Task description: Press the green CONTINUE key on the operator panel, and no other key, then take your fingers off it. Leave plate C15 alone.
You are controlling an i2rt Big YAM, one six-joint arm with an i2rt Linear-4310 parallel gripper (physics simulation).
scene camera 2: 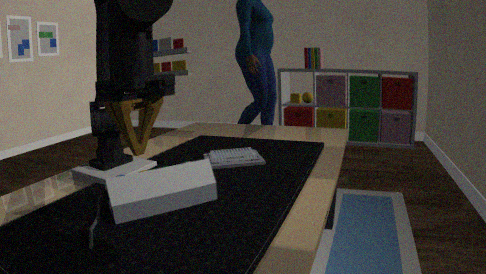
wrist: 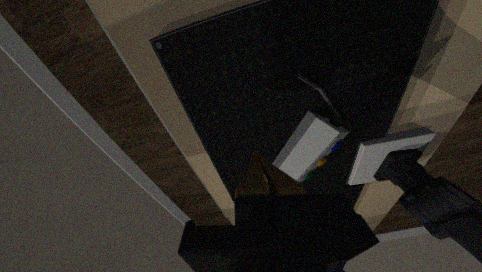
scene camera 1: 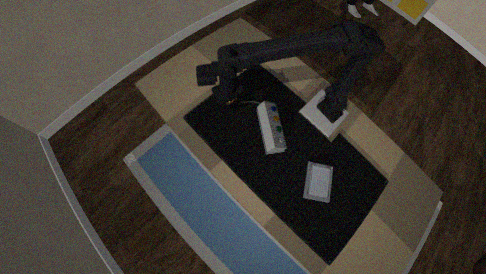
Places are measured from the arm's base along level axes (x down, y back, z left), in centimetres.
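Where they show: gripper, between the fingertips: [scene camera 2: 139, 154] [wrist: 255, 154] [scene camera 1: 227, 103]; arm's base, origin of its link: [scene camera 2: 111, 163] [wrist: 393, 164] [scene camera 1: 329, 110].
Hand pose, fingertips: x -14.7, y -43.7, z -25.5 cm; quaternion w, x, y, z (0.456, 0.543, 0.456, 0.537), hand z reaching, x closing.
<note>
Each offset is from my fingertips to the top centre of the thing. "spot": to the spot under its first point.
The operator panel @[dx +7.9, dy +12.5, dz +14.9 cm] [scene camera 1: 267, 131] [scene camera 2: 162, 192] [wrist: 309, 144] is a pale wedge-shaped box on the black board. Its green key @[dx +8.8, dy +13.2, dz +18.2 cm] [scene camera 1: 279, 129] [wrist: 306, 177] stands beside the yellow key @[dx +8.8, dy +15.6, dz +13.8 cm] [scene camera 1: 275, 119] [wrist: 321, 163]; the blue key @[dx +8.8, dy +18.1, dz +9.5 cm] [scene camera 1: 273, 108] [wrist: 335, 146] is near the cable end. The keys' labels are not legible. The keys' face is turned away in scene camera 2. My gripper [scene camera 1: 231, 102] [scene camera 2: 139, 153] [wrist: 255, 154] is shut and empty. Its yellow fingers hang in the air, off the panel's blue-key end in scene camera 1. A pale plate @[dx +13.6, dy +13.5, dz +46.7 cm] [scene camera 1: 319, 181] [scene camera 2: 235, 157] lies flat beyond the panel's other end.
The arm's white base plate [scene camera 1: 312, 117] [scene camera 2: 90, 172] [wrist: 364, 162] is at the board's edge, beside the panel. A thin grey cable @[spot: dx +15.9, dy +16.2, dz -0.6 cm] [scene camera 2: 93, 227] [wrist: 320, 91] runs from the panel. A person [scene camera 2: 256, 55] stands behind the table. A cube shelf [scene camera 2: 416, 110] stands by the far wall.
</note>
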